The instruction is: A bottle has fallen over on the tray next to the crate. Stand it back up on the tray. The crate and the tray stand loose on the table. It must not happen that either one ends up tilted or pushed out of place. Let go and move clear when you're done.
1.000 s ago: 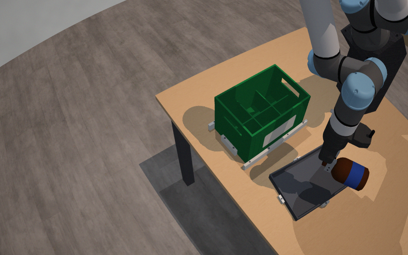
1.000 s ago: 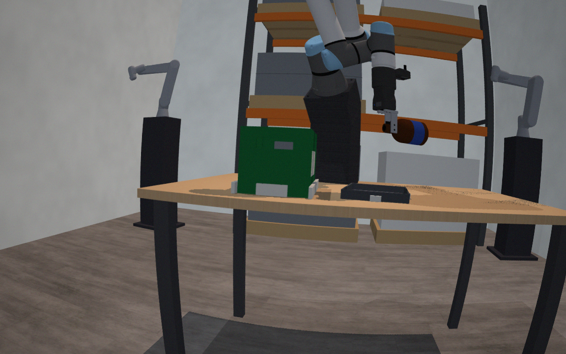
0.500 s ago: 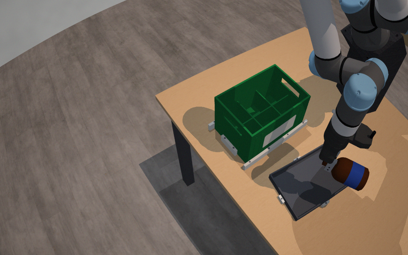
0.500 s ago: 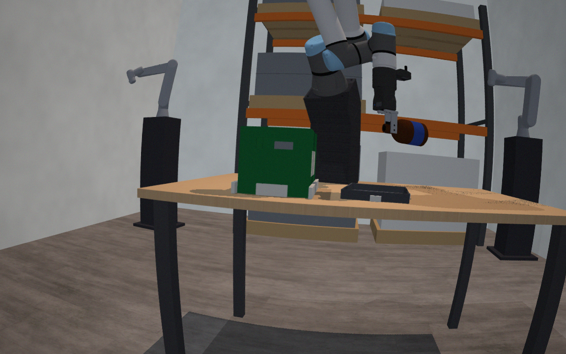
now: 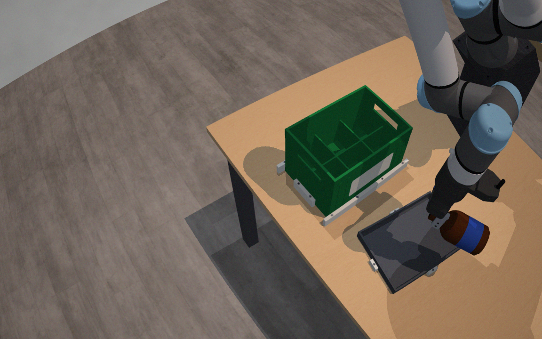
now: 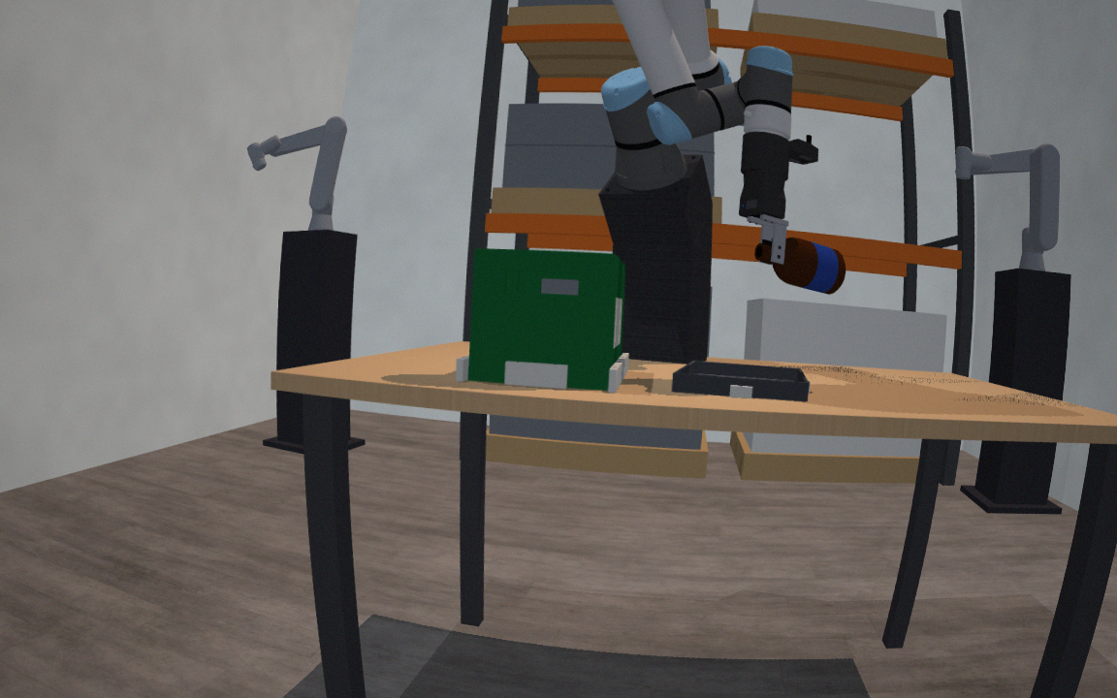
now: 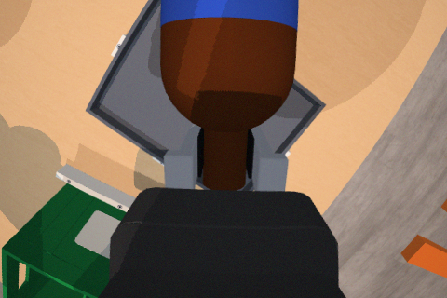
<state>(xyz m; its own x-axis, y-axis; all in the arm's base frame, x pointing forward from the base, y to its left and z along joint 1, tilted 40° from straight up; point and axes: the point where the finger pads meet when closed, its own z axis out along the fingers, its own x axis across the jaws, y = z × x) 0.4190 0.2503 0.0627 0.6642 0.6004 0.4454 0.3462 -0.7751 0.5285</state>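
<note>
My hand is 40 mm to the right of the brown bottle, 30 mm past it and 10 mm above it. From my hand the other things lie so: green crate (320 mm to the right, 120 mm below, 20 mm ahead); then dark grey tray (190 mm below, 30 mm to the right, 20 mm behind).
</note>
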